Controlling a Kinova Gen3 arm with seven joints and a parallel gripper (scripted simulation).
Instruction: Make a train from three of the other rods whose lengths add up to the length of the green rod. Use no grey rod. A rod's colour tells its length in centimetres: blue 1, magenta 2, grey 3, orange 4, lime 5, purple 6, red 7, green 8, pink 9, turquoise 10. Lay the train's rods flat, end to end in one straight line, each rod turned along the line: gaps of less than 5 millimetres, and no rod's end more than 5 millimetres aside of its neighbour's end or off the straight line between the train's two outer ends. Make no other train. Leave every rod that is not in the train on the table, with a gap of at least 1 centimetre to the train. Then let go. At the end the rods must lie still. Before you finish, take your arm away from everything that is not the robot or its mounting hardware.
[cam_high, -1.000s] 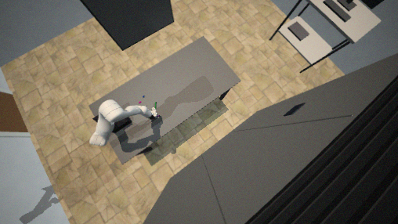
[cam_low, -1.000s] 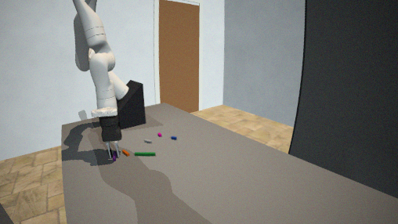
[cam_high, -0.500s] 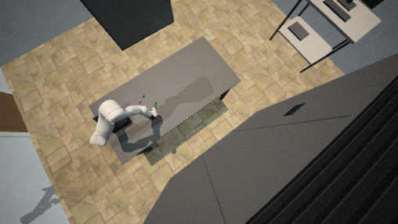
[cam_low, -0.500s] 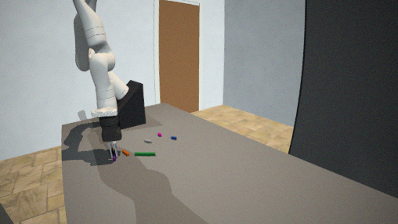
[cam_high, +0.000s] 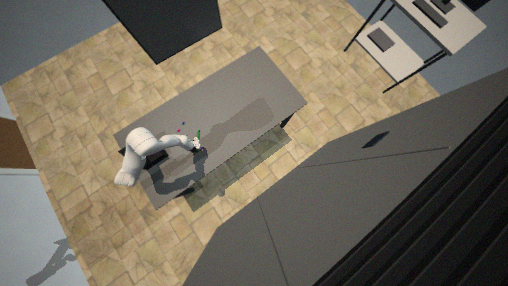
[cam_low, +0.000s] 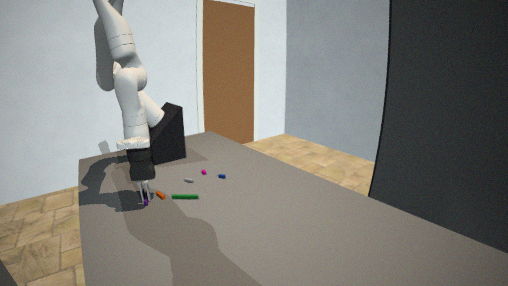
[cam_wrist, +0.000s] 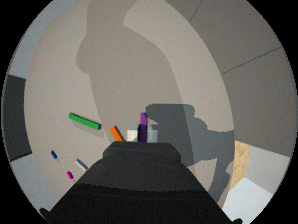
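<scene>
The orange rod is 5 cm to the left of my hand and 1 cm below it. Also, from my hand: green rod (11 cm to the left, 5 cm ahead, 1 cm below); grey rod (17 cm to the left, 4 cm behind, 1 cm below); purple rod (1 cm below).
</scene>
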